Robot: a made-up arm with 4 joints.
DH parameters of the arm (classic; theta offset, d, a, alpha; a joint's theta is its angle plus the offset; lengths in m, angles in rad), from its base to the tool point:
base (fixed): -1.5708 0.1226 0 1.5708
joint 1: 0 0.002 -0.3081 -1.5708
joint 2: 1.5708 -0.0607 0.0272 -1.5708
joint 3: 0 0.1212 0.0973 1.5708
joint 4: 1.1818 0 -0.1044 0
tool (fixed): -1.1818 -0.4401 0 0
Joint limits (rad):
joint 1: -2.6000..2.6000
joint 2: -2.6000..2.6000
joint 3: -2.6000..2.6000
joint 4: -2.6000..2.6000
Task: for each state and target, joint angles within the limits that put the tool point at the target. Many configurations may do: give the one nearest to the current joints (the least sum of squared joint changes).
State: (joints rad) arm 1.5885 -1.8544 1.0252 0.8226
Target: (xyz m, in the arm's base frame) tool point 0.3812 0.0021 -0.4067
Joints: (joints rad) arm 1.2638 -2.5855 1.7017 0.9863
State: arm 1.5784 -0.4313 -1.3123 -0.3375
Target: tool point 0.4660 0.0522 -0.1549
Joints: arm 1.2944 -0.1495 -1.5871 -0.3368
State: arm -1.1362 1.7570 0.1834 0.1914
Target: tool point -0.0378 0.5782 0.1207
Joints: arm -1.0420 1.6477 0.1767 -0.2449
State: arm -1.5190 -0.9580 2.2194 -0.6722
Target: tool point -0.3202 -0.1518 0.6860
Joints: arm -1.8663 -0.4975 1.6609 -0.8770
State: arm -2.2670 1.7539 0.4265 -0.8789
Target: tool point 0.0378 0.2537 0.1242
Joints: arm -1.8774 1.9196 1.1377 -0.9136
